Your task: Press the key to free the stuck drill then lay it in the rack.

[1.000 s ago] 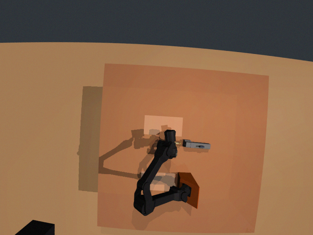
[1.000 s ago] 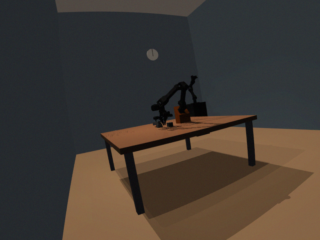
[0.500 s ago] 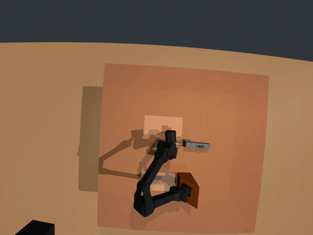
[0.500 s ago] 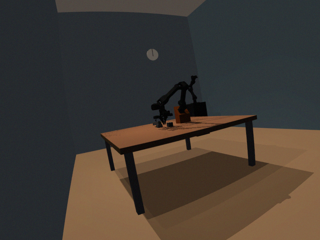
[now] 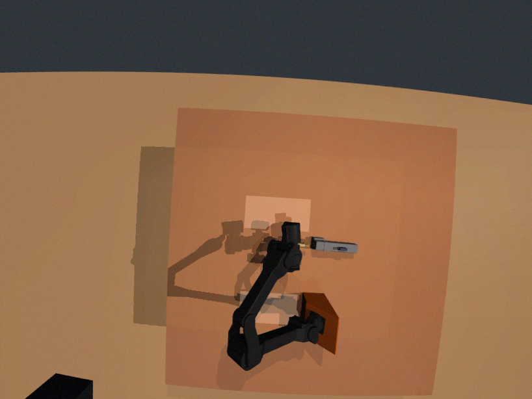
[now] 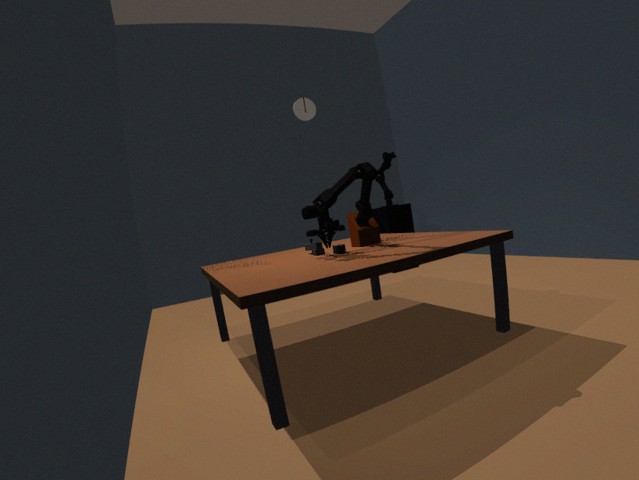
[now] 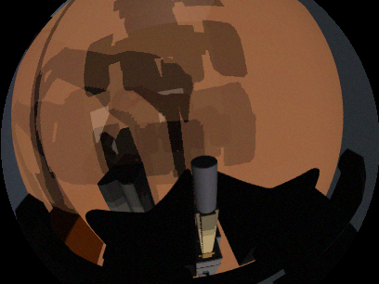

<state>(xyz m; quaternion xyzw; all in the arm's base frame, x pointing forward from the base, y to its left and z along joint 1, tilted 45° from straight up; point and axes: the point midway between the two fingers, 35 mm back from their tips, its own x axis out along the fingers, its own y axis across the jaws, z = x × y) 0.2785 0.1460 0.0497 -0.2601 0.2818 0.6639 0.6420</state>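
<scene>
Now: the dark block 70 mm behind my gripper tip, 40 mm to the right of it and 20 mm below it. Also, from my gripper tip: drill (40 mm to the right, 30 mm above).
</scene>
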